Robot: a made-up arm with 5 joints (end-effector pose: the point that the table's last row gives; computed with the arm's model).
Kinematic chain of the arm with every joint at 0, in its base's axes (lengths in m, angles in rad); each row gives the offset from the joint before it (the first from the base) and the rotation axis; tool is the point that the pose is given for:
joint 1: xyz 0 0 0.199 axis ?
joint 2: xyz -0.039 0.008 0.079 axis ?
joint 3: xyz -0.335 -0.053 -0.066 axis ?
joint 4: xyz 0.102 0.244 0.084 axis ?
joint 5: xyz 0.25 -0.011 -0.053 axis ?
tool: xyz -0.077 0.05 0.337
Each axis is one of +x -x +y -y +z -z.
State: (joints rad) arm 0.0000 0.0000 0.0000 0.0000 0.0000
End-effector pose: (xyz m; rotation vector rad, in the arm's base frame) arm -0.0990 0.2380 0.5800 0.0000 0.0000 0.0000
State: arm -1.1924 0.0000 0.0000 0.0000 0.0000
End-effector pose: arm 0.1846 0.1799 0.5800 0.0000 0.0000 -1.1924
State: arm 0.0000 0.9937 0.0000 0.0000 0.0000
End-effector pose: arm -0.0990 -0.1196 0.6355 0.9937 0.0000 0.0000
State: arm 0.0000 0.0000 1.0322 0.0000 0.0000
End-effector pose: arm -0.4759 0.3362 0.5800 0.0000 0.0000 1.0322
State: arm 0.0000 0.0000 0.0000 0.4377 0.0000
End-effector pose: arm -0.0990 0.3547 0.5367 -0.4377 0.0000 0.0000
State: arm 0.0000 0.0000 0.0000 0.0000 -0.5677
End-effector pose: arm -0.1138 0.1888 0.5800 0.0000 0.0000 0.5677
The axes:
joint 1: +z
joint 2: +x
joint 3: +z
joint 4: -x
joint 5: -z

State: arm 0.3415 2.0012 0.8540 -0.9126 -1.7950
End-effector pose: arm -0.0706 -0.1992 0.3775 -1.4442 2.0610 -0.7076
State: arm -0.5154 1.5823 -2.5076 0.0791 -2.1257
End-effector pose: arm -0.6325 0.0173 -0.1180 1.6844 -0.0746 -0.6436
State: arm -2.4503 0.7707 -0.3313 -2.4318 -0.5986
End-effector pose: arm 0.1447 -0.0093 0.0797 0.2236 2.9160 0.1262
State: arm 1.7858 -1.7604 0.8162 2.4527 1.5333
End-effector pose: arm 0.3967 -0.2939 -0.1598 -0.4910 1.8628 -0.7491
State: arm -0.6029 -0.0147 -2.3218 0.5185 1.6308
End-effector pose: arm -0.6340 -0.3386 0.5210 0.4668 -0.3377 1.6834
